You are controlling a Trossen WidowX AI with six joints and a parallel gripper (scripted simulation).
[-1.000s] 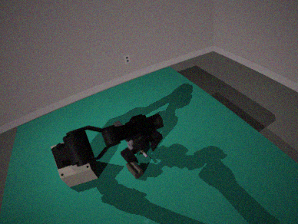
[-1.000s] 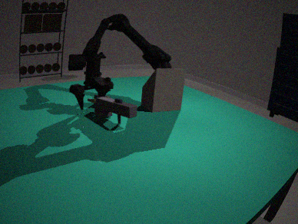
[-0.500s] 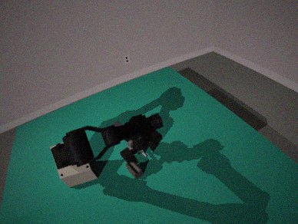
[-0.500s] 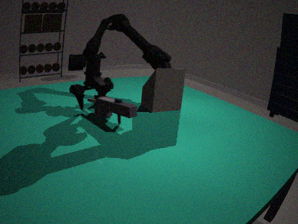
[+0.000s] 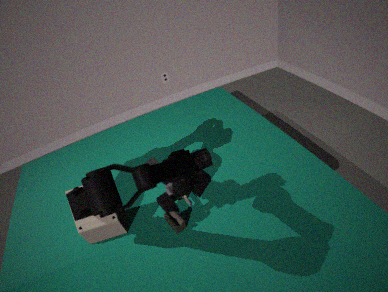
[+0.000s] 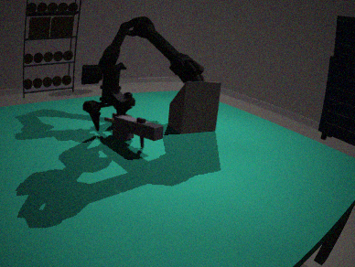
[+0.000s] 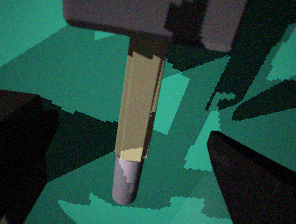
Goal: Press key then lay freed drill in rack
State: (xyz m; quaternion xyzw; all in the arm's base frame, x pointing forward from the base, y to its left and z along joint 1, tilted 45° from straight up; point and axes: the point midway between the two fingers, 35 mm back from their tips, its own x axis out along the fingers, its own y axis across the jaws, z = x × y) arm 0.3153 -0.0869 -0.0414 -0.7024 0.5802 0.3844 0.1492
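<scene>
Now: gripper tip 4 cm to the right of the drill, 4 cm below it and 2 cm past it. From my gripper tip the other things lie so: grey housing 13 cm to the left, 5 cm behind, 4 cm above; dark brown block 6 cm behind, 5 cm to the right, 1 cm above; small dark key 15 cm to the left, 6 cm behind, 4 cm above.
</scene>
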